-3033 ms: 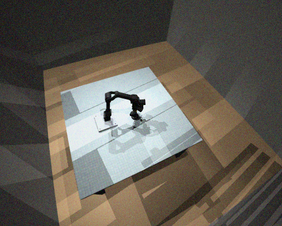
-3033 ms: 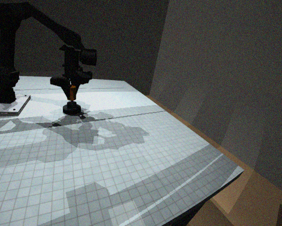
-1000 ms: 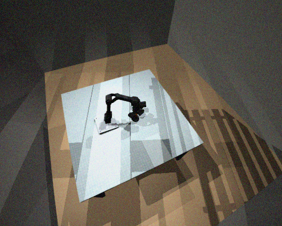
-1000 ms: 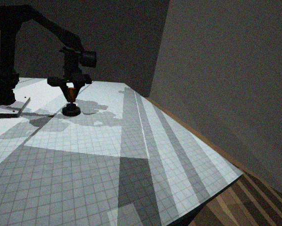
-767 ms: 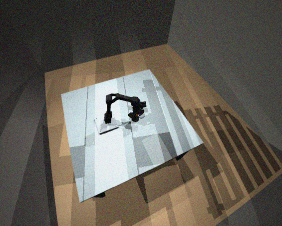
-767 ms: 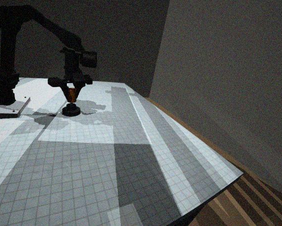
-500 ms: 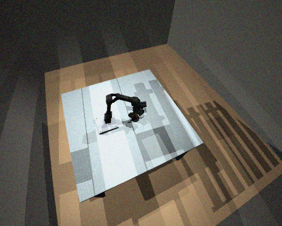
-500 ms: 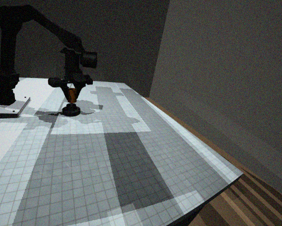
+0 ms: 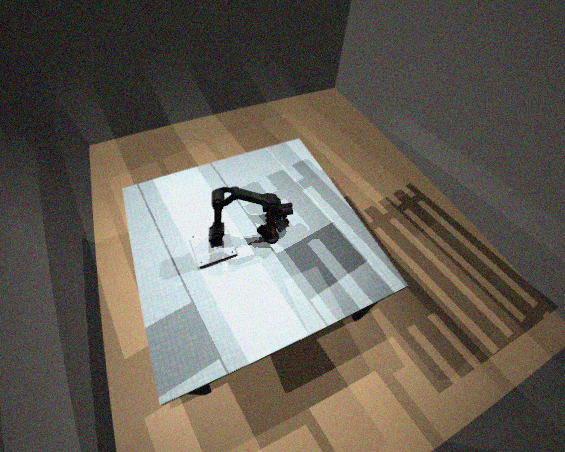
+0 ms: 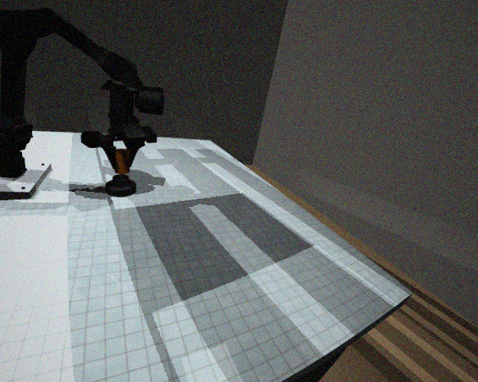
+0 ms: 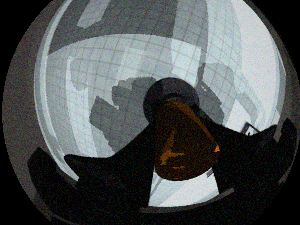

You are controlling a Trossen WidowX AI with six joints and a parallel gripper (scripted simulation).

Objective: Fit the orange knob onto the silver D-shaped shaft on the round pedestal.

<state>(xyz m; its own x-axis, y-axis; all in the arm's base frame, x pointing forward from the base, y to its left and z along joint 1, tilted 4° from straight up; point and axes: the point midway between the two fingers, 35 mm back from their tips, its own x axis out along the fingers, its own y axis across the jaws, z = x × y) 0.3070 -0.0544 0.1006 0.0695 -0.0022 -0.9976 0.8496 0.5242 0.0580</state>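
Right now my gripper tip is 40 mm above the dark round pedestal. From my gripper tip the other things lie so: orange knob (30 mm above).
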